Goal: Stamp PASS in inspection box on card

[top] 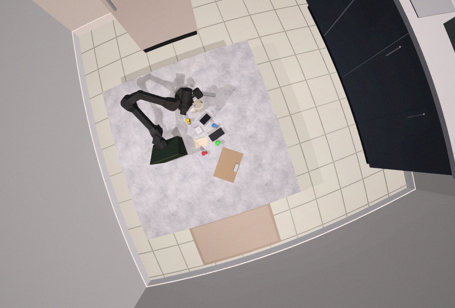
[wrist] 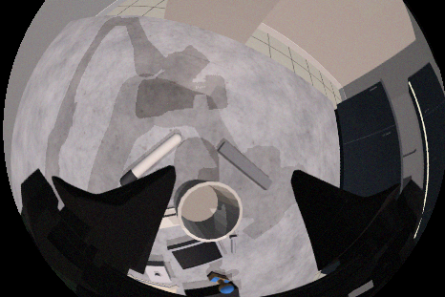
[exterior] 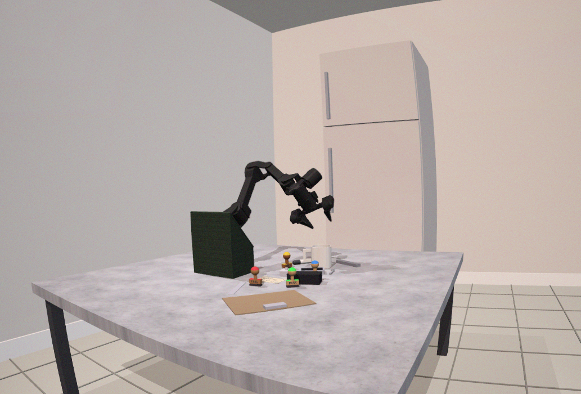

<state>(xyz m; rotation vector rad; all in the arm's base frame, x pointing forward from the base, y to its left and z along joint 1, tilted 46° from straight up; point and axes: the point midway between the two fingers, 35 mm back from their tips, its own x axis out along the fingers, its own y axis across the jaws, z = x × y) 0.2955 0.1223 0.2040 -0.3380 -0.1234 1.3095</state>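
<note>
Right now my gripper tip is 350 mm to the left of the green-knobbed PASS stamp, 150 mm above it and 50 mm short of it. From my gripper tip the other things lie so: yellow-knobbed stamp (150 mm below, 120 mm to the right, 100 mm behind); then white cup (130 mm below, 50 mm to the right); then grey bar (160 mm below, 100 mm ahead, 30 mm to the left).
</note>
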